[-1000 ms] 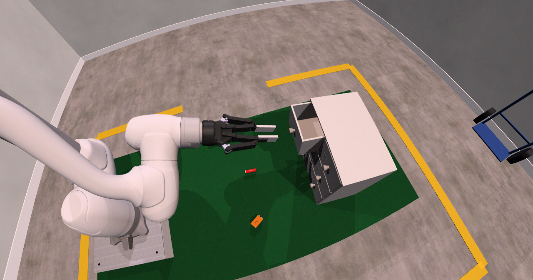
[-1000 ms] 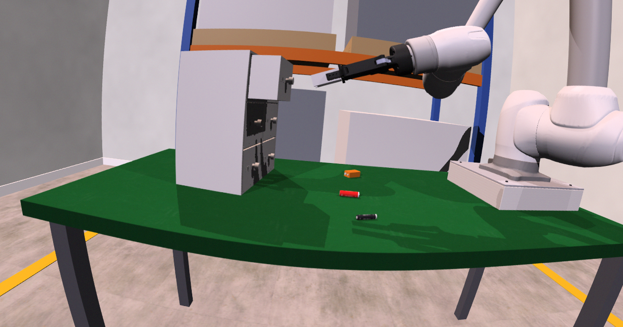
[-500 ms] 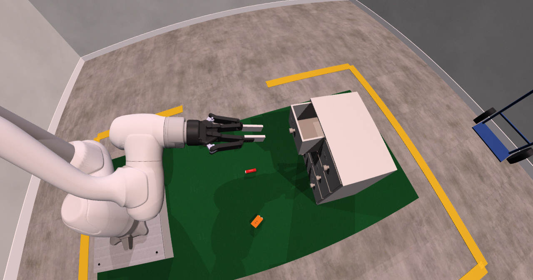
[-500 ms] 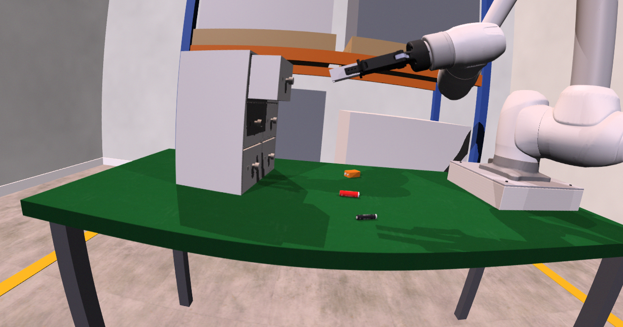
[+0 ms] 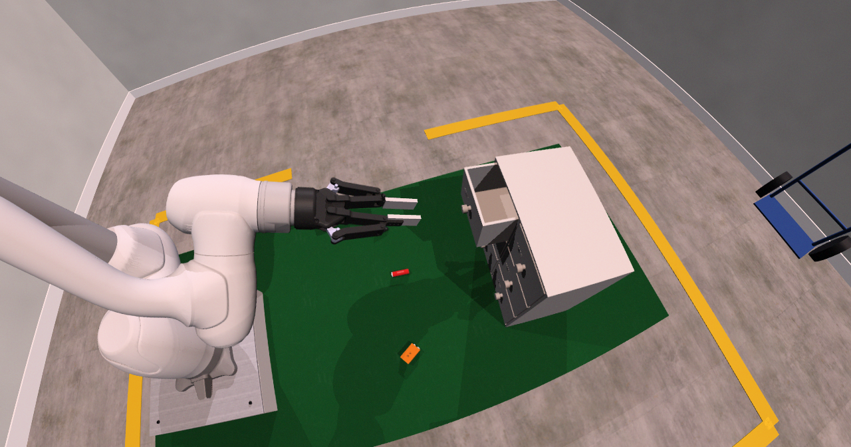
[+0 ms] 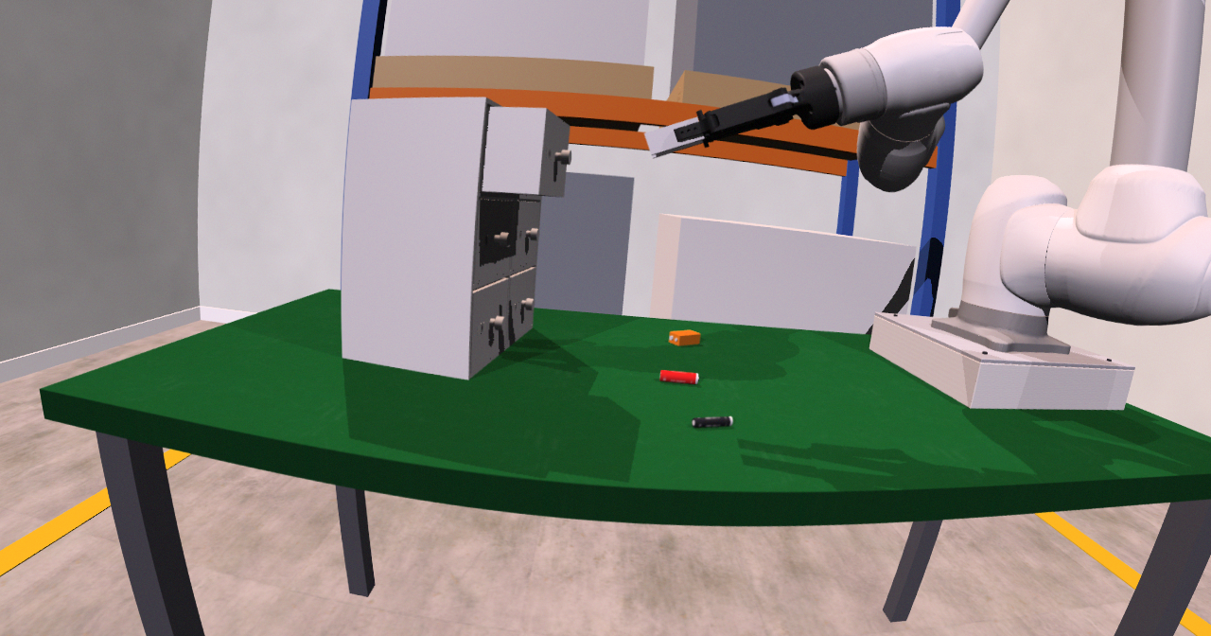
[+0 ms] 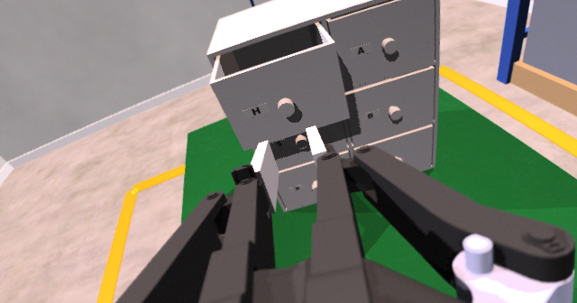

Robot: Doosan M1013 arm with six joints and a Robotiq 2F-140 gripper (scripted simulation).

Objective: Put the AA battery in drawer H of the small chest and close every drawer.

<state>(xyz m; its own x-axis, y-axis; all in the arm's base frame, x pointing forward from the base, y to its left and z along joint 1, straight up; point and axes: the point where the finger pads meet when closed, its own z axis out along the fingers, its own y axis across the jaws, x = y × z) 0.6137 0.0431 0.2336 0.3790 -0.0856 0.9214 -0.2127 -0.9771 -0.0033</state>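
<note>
The red cylinder lies 30 cm below my hand, 4 cm behind it and 1 cm to the right of it. Also, from my hand: black AA battery: 30 cm below, 14 cm to the left, 4 cm behind; then drawer marked H: 22 cm ahead, 6 cm below, 5 cm to the right; then orange block: 30 cm below, 22 cm to the right, 9 cm behind.
</note>
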